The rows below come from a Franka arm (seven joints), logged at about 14 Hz.
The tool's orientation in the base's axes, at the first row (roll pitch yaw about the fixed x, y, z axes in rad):
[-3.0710, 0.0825, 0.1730]
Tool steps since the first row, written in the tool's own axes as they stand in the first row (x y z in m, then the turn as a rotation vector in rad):
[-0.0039, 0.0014, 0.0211, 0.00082, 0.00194, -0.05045]
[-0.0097, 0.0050, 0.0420, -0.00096, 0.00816, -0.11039]
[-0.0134, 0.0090, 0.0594, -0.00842, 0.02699, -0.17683]
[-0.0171, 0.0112, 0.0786, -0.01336, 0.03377, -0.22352]
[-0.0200, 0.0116, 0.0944, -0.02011, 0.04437, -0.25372]
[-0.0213, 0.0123, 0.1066, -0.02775, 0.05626, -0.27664]
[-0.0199, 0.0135, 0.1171, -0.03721, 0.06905, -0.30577]
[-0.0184, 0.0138, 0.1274, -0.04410, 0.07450, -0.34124]
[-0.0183, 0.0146, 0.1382, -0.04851, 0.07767, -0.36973]
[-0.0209, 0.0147, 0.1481, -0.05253, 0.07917, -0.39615]
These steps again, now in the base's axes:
[-0.0056, -0.0009, -0.0208, 0.00582, -0.00456, 0.04995]
[-0.0126, -0.0043, -0.0413, 0.01069, -0.01430, 0.10925]
[-0.0172, -0.0079, -0.0586, 0.01268, -0.03778, 0.17459]
[-0.0222, -0.0096, -0.0775, 0.01330, -0.04788, 0.22093]
[-0.0265, -0.0096, -0.0930, 0.01125, -0.06113, 0.25077]
[-0.0288, -0.0099, -0.1051, 0.00786, -0.07541, 0.27334]
[-0.0282, -0.0102, -0.1157, 0.00340, -0.09122, 0.30218]
[-0.0276, -0.0097, -0.1261, 0.00085, -0.09973, 0.33763]
[-0.0284, -0.0099, -0.1369, -0.00030, -0.10518, 0.36609]
[-0.0319, -0.0099, -0.1465, -0.00154, -0.10880, 0.39258]

